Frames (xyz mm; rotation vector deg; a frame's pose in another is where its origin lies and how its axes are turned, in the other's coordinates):
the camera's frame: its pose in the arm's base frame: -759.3 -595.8 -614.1 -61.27 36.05 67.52
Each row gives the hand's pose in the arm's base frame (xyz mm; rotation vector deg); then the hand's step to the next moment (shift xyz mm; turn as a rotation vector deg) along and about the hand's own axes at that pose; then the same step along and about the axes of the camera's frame.
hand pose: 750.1 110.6 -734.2 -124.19 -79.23 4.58
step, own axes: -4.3 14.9 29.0 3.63 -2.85 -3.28
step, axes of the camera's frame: 29.7 10.5 -9.5 -3.06 -2.06 4.30
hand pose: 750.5 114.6 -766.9 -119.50 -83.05 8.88
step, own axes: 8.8 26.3 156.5 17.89 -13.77 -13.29
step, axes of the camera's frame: 134.6 84.3 6.7 -12.77 -8.42 21.27
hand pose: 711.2 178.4 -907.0 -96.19 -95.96 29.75
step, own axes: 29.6 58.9 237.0 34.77 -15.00 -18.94
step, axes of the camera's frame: 163.0 184.0 9.4 -11.73 -15.14 37.76
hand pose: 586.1 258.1 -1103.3 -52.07 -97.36 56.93
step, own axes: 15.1 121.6 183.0 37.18 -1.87 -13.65
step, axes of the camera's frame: 86.6 201.6 -18.4 0.22 -7.26 38.98
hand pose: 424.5 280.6 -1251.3 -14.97 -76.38 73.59
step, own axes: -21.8 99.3 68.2 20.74 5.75 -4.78
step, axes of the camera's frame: 19.7 117.6 -27.7 2.46 2.93 21.71
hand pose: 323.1 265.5 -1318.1 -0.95 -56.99 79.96
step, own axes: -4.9 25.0 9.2 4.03 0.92 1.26
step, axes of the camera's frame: 0.6 26.8 -3.8 -1.61 1.13 3.85
